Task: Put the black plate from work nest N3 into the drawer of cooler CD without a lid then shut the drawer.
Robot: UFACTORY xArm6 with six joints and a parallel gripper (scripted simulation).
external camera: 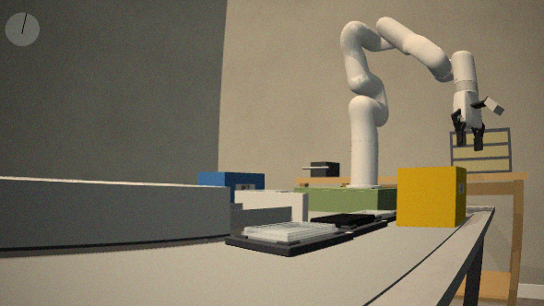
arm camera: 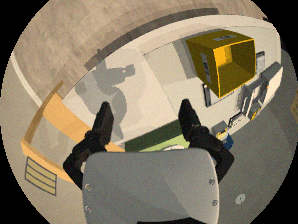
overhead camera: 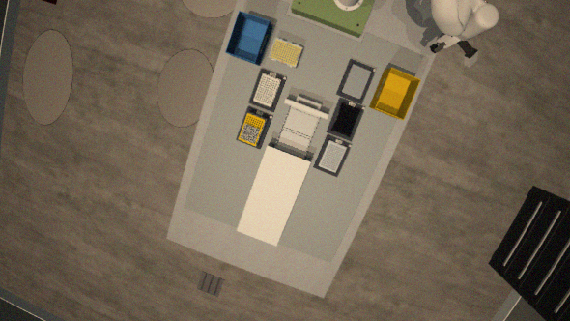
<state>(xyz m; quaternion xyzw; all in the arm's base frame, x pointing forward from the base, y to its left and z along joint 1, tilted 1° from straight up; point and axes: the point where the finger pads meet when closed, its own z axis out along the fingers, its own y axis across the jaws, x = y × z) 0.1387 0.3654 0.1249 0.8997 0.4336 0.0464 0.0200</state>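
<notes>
The black plate is 370 mm ahead of my hand, 280 mm to the right of it and 170 mm below it. Round my hand: yellow bin 220 mm ahead, 100 mm to the right, 150 mm below; blue bin 100 mm ahead, 740 mm to the right, 150 mm below; drawer 440 mm ahead, 480 mm to the right, 170 mm below.
</notes>
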